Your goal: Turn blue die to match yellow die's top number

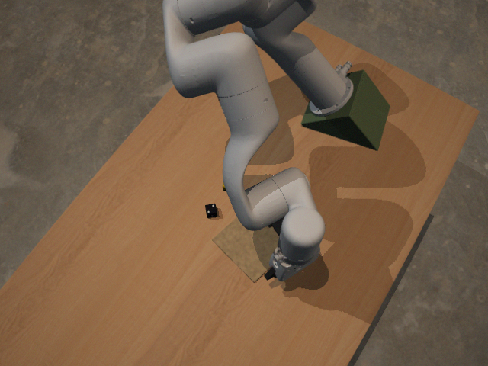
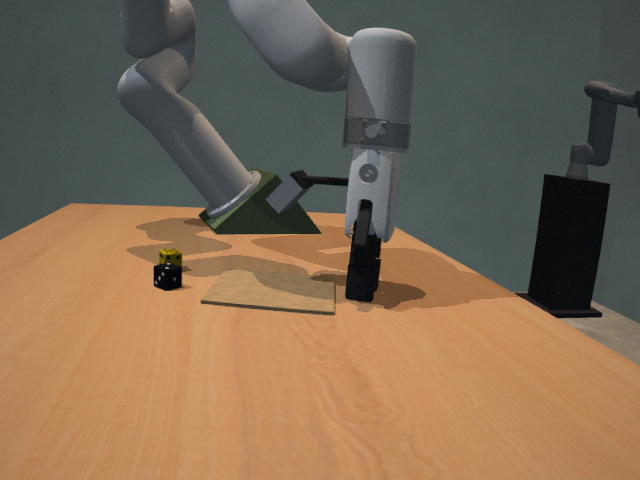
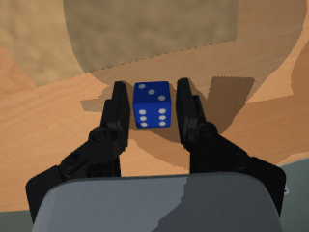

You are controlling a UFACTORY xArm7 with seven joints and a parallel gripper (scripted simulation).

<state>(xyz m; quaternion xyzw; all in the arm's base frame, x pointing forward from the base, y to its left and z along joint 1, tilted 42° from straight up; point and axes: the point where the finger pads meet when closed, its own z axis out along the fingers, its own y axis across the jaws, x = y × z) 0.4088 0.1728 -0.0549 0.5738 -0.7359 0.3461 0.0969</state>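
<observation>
Now: hand 10 mm above the blue die. Also, from my hand: black die 230 mm to the right, 10 mm below; yellow die 80 mm behind, 240 mm to the right, 10 mm below; tan mat 10 mm behind, 100 mm to the right, 20 mm below.
</observation>
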